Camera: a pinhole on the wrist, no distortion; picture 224 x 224 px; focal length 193.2 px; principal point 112.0 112.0 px. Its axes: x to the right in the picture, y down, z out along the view. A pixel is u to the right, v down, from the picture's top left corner.
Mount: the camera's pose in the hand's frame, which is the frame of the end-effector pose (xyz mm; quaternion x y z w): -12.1 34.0 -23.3 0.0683 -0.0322 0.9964 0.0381
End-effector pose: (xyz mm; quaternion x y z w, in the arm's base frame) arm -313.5 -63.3 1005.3 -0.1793 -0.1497 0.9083 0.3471
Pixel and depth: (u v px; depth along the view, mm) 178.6 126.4 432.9
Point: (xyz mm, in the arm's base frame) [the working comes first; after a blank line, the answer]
In the camera's frame: 149.2 32.3 432.9

-412.9 -184.6 1412.6
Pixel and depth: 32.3 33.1 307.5
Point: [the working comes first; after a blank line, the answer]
In the camera's frame: -126.9 -125.6 307.5

-618.1 -82.5 1158.9
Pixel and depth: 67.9 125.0 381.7
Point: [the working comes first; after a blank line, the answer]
In the camera's frame: -87.1 25.7 381.7

-531.2 -12.1 1291.0
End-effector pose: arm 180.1 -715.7 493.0 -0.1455 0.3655 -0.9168 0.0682
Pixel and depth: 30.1 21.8 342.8
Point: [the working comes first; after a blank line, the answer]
In the camera's frame: -145.3 -160.0 342.8

99.3 -1073.1 635.0
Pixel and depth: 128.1 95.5 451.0
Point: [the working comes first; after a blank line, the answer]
In the camera's frame: 37.6 -38.5 451.0

303.7 -1030.3 762.8
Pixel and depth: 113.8 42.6 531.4
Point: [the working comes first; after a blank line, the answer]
In the camera's frame: 5.0 -190.9 531.4

280.6 -1201.6 733.6
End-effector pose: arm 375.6 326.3 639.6 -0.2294 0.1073 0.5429 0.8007
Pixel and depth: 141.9 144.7 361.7
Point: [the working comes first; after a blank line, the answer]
In the camera's frame: 56.0 61.2 361.7

384.3 455.7 956.7
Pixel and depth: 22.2 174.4 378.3
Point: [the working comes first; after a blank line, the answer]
In the camera's frame: -175.8 122.2 378.3

545.5 608.1 864.3
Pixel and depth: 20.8 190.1 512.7
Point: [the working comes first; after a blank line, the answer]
In the camera's frame: -242.0 207.3 512.7

656.6 698.1 960.3
